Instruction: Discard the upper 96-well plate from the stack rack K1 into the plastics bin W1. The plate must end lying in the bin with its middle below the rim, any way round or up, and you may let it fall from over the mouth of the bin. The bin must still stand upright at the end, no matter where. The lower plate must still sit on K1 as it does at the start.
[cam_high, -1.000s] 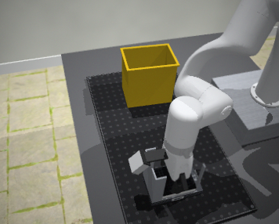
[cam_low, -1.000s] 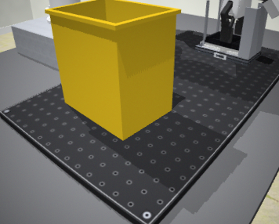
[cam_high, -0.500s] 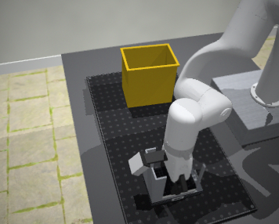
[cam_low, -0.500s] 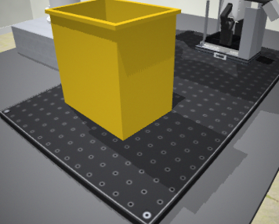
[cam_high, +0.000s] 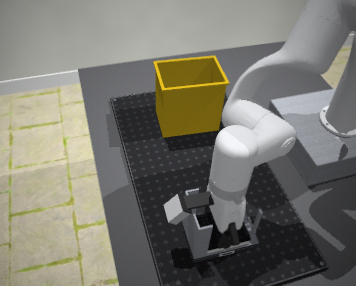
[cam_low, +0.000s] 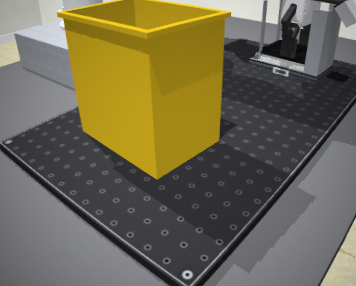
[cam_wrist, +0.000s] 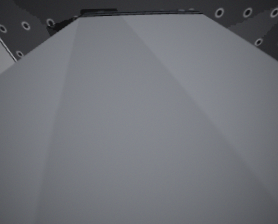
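Now: hand 1 cm above the black 96-well plate. From my hand the other things lie so: tall grey rack wall: 7 cm ahead, 3 cm above, 1 cm to the right; yellow plastics bin W1: 39 cm to the right, 10 cm behind, 4 cm above; white 96-well plate: 2 cm below.
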